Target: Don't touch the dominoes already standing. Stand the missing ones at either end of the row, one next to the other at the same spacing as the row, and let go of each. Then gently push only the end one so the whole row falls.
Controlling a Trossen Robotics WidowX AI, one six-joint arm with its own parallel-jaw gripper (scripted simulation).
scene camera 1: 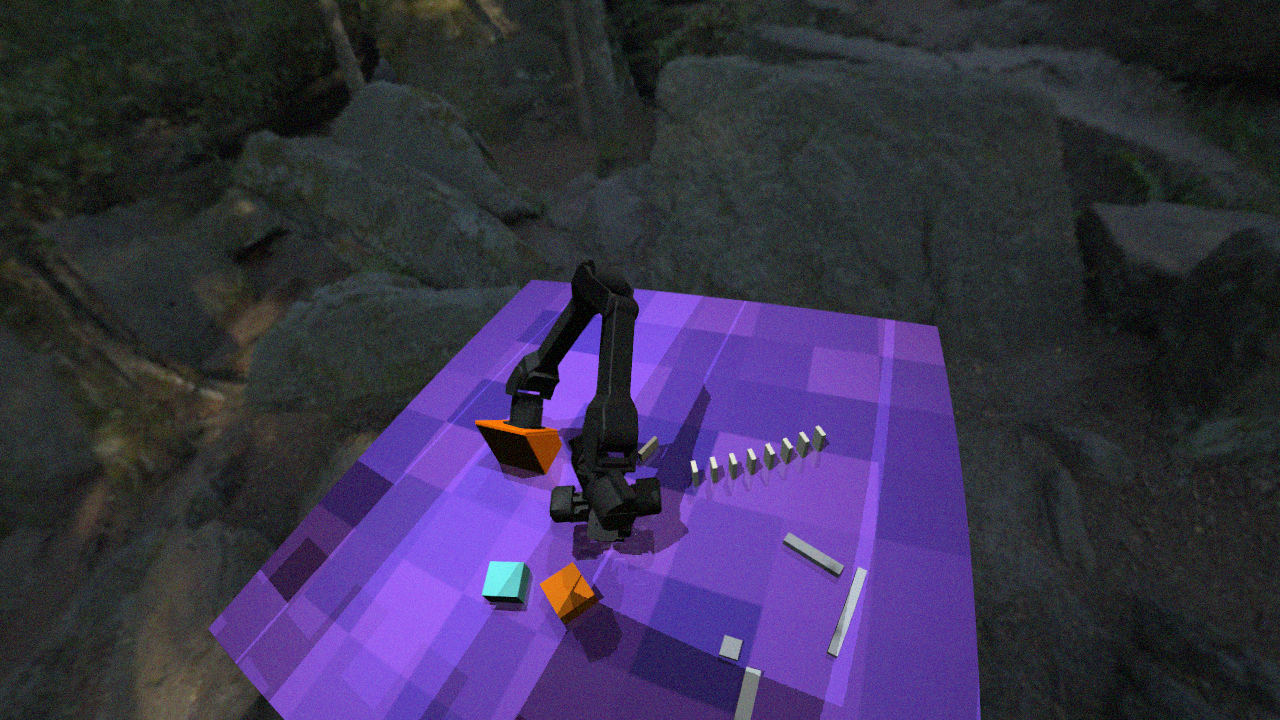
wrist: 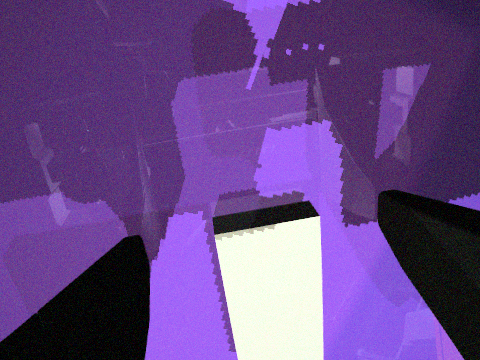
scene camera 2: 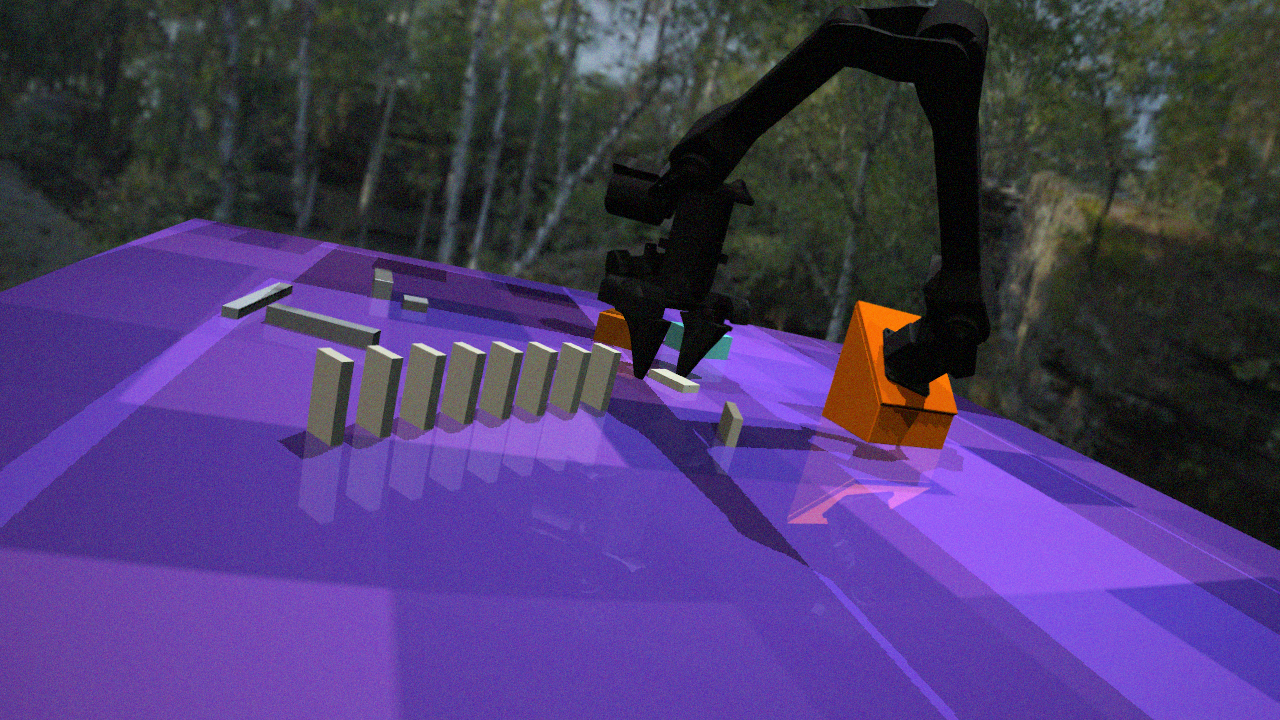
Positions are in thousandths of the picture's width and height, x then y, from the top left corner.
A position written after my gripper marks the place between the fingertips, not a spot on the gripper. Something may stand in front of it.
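Observation:
In scene camera 1 you'd see my gripper (scene camera 1: 480,726), plus an orange cube (scene camera 1: 446,827) and a teal cube (scene camera 1: 396,809). Scene camera 2 shows my gripper (scene camera 2: 515,526), which is open and holds nothing, and it shows the orange cube (scene camera 2: 479,456) and the teal cube (scene camera 2: 564,485) too. There's also a loose domino (scene camera 2: 571,585) in there, a loose domino (scene camera 2: 472,502), a loose domino (scene camera 2: 448,502) and a loose domino (scene camera 2: 421,508). In the wrist view it's my gripper (wrist: 551,635) and a loose domino (wrist: 564,718). The orange cube is out of frame in the wrist view, and the teal cube is out of frame in the wrist view as well.

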